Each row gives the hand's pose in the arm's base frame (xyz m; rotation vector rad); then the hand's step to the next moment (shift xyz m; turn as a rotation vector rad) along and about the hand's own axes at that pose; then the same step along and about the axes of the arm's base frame.
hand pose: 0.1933 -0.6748 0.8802 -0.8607 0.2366 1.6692
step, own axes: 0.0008 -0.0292 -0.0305 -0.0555 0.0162 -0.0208
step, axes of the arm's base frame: 0.0391 -0.0083 -0.0137 -0.0038 -0.0591 0.0165
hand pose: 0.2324 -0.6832 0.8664 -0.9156 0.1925 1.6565
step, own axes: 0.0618 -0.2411 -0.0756 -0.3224 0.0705 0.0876
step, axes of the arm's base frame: 0.2477 0.0789 -0.0101 -0.0969 -0.2165 0.2456
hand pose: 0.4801 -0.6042 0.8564 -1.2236 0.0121 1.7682
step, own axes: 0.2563 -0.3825 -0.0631 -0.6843 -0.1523 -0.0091
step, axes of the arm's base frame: 0.2985 0.3540 -0.0389 0.1439 -0.3884 0.5656
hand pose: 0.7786 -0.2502 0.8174 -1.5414 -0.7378 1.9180
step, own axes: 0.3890 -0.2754 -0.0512 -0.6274 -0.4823 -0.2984
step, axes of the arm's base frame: 0.0051 0.4740 -0.0714 0.4462 -0.1000 0.7115
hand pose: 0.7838 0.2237 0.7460 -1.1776 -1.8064 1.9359
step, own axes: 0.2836 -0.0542 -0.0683 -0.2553 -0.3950 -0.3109
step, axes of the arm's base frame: -0.1544 0.2477 -0.0530 0.2443 0.1369 0.4893
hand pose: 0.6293 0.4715 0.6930 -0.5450 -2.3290 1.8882
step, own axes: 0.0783 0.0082 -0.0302 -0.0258 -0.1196 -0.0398
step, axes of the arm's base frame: -0.0623 0.0553 -0.0126 0.0101 0.0081 0.1280
